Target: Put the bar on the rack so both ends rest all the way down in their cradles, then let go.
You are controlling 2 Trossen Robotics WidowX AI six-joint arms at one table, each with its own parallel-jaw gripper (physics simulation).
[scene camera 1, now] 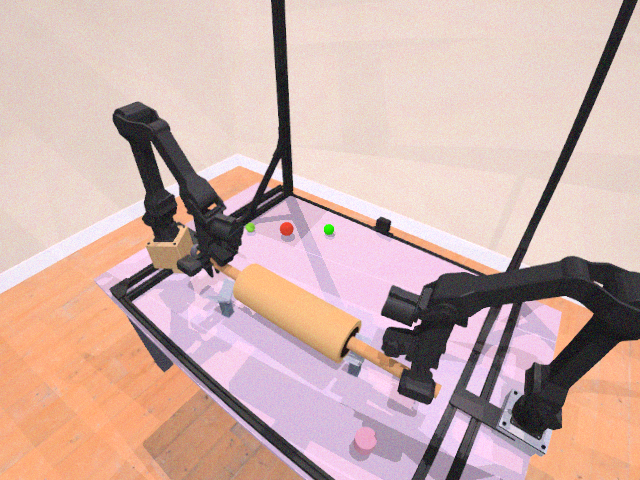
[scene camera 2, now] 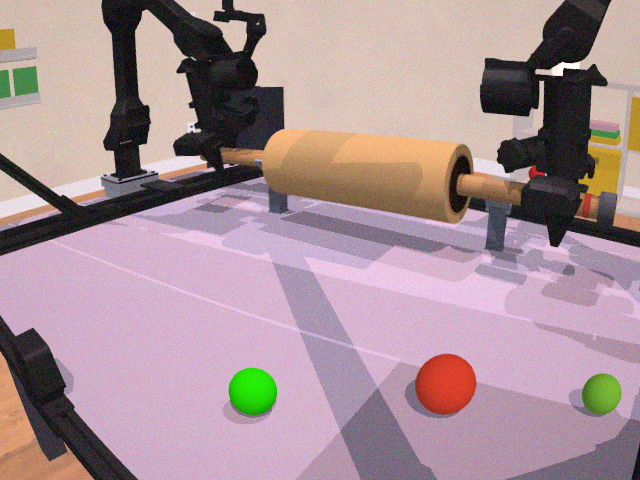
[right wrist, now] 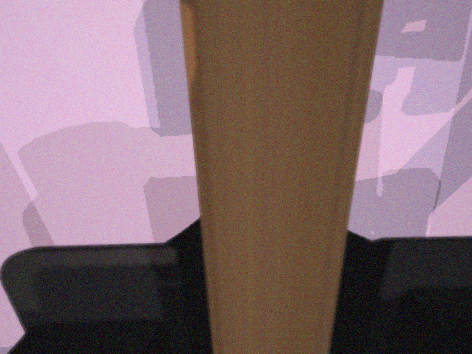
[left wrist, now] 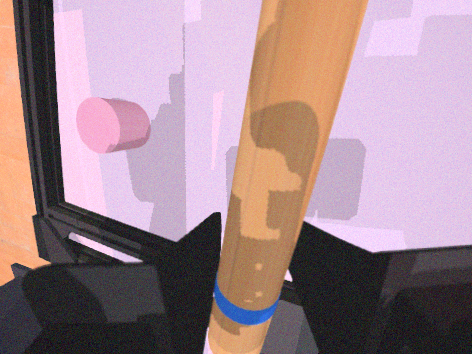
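There's a wooden rolling pin (scene camera 2: 434,180), and you also get the wooden rolling pin (scene camera 1: 329,330) (right wrist: 277,103) (left wrist: 300,63) from elsewhere. A pink cylinder (left wrist: 104,125) rests on the table, and a red ball (scene camera 2: 445,384) rests on the table too. Scene camera 2 does not show the pink cylinder, which is hidden by the wooden rolling pin. In the right wrist view the pink cylinder is out of frame. As for my hands, my left gripper (scene camera 2: 226,169) (scene camera 1: 409,388) (left wrist: 248,218) grips the wooden rolling pin, and my right gripper (scene camera 2: 556,243) (scene camera 1: 214,275) (right wrist: 252,205) grips the wooden rolling pin as well.
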